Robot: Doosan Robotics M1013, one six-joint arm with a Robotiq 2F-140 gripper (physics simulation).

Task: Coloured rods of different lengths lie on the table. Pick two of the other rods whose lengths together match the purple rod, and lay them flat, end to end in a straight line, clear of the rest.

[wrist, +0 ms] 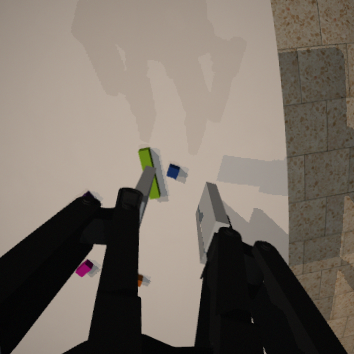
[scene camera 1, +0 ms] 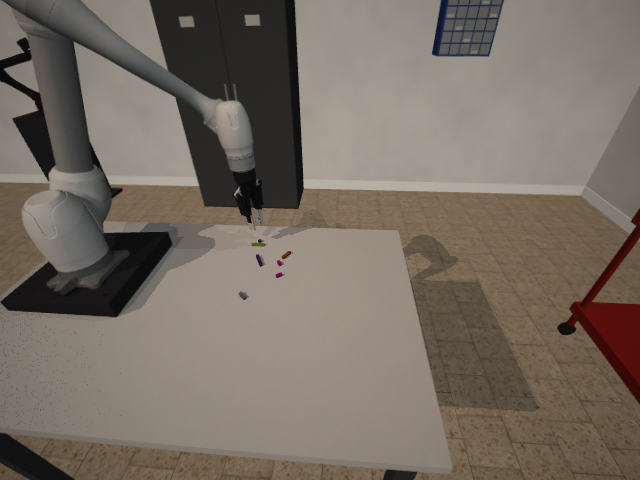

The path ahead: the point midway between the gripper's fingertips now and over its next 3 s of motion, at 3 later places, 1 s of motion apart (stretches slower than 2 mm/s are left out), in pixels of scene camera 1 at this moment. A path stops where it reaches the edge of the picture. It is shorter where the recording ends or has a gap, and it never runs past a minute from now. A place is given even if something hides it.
The gripper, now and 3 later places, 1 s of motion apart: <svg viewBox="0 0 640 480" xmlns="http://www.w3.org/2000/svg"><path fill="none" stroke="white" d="M256 226L258 224L259 239L254 221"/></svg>
